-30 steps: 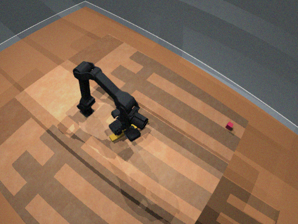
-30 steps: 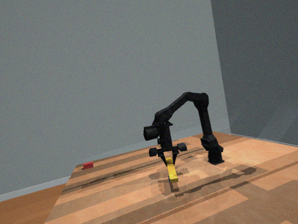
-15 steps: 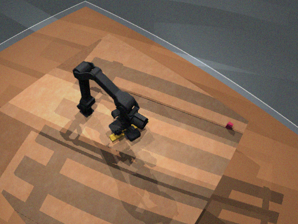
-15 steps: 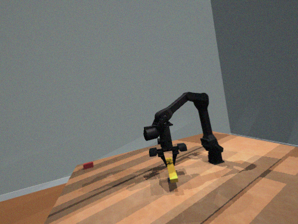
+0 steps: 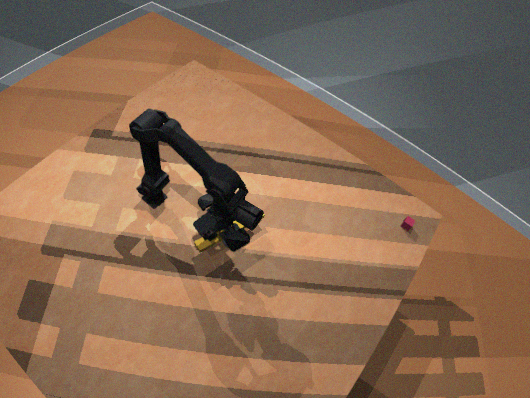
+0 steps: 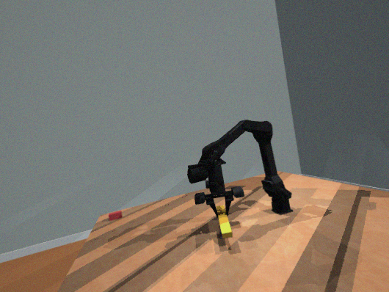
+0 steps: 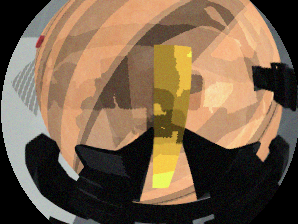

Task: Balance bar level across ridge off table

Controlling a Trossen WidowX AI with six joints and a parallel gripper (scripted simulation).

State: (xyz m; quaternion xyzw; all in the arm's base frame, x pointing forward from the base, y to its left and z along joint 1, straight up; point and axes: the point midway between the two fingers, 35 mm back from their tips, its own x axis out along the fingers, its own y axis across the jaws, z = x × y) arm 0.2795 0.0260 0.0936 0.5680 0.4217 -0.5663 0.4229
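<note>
Right now my gripper tip is 10 mm short of the bar and 30 mm to the right of it. Also, from my gripper tip: magenta cube: 460 mm ahead, 470 mm to the left, 40 mm below.
</note>
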